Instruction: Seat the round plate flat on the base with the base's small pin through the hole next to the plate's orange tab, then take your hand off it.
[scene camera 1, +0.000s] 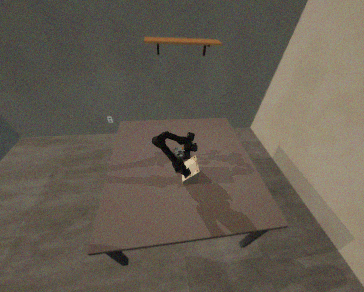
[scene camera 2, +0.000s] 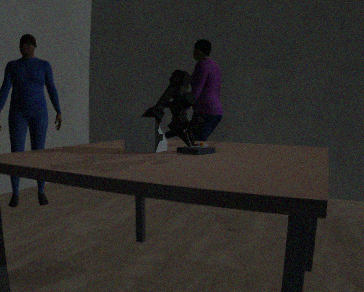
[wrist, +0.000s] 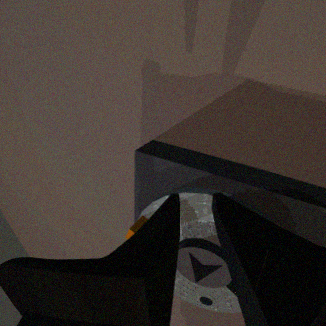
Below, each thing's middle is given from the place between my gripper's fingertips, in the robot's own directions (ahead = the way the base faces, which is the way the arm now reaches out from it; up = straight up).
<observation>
Now: hand 1 cm short of the round grey plate (wrist: 196, 219) and 5 cm to the right of it.
</observation>
